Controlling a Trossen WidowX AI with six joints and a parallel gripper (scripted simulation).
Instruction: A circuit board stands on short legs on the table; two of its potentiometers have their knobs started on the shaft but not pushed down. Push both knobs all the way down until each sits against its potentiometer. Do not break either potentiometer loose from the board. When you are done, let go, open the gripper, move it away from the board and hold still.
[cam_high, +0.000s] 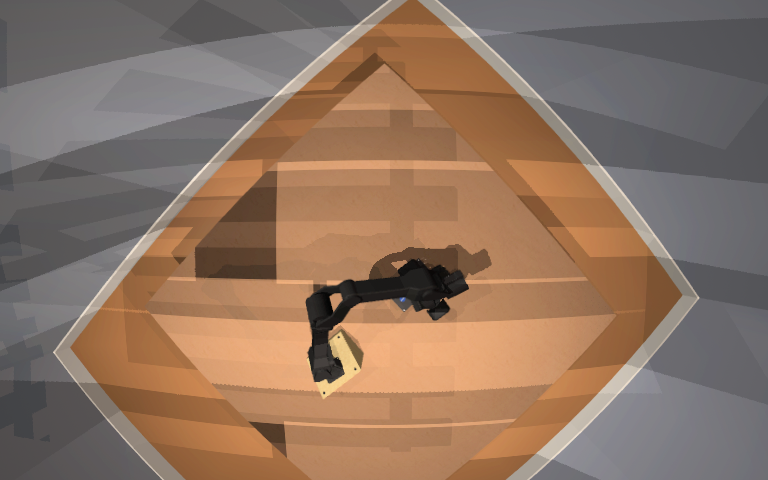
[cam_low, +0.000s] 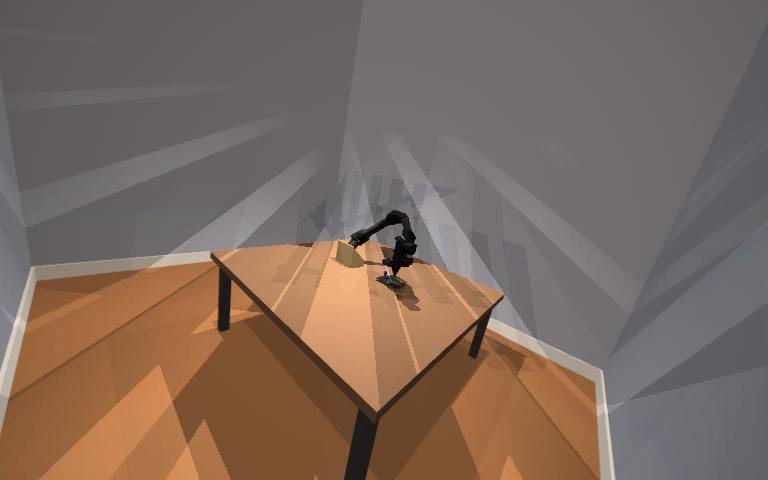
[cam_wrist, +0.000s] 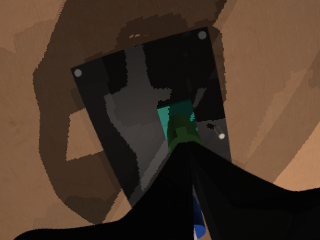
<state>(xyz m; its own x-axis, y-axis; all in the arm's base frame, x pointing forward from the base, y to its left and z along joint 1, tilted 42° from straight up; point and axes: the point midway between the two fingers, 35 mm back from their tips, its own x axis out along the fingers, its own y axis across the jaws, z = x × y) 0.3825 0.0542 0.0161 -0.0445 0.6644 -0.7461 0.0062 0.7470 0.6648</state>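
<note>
My gripper tip is now 10 mm above the green knob. Round my gripper tip: blue knob: 70 mm behind, 20 mm below.
</note>
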